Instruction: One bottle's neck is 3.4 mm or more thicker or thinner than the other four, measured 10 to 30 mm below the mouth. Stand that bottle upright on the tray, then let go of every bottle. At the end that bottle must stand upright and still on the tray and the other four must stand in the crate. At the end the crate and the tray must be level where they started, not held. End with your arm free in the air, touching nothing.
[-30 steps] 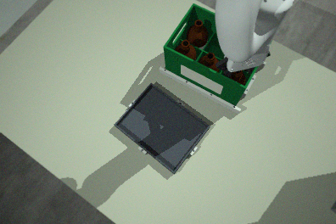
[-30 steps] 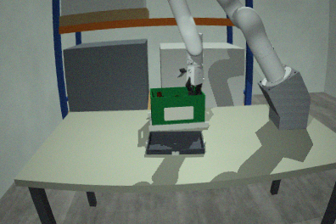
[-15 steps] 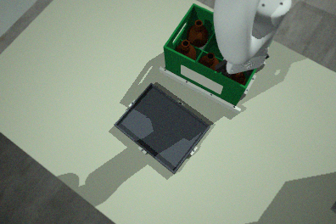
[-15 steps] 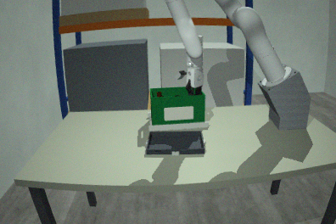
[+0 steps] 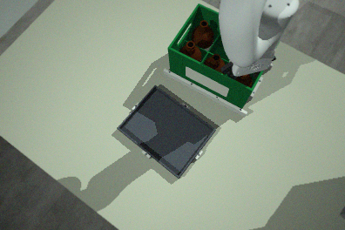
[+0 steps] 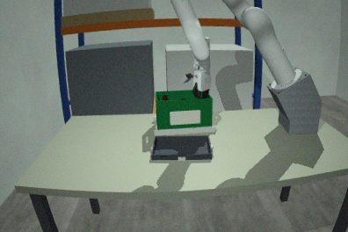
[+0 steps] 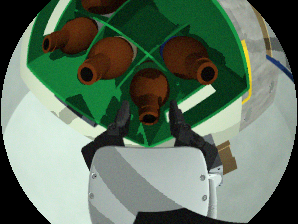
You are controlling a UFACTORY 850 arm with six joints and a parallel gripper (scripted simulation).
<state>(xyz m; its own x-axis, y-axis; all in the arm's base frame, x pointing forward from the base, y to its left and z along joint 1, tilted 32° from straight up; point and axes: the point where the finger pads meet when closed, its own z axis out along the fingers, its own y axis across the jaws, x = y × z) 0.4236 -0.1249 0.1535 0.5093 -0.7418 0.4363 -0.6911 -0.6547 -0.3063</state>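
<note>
My gripper is now 80 mm short of the green crate, 60 mm to the left of it and 70 mm above it. From my hand the other things lie so: dark grey tray: 160 mm ahead, 200 mm to the left, 150 mm below.
</note>
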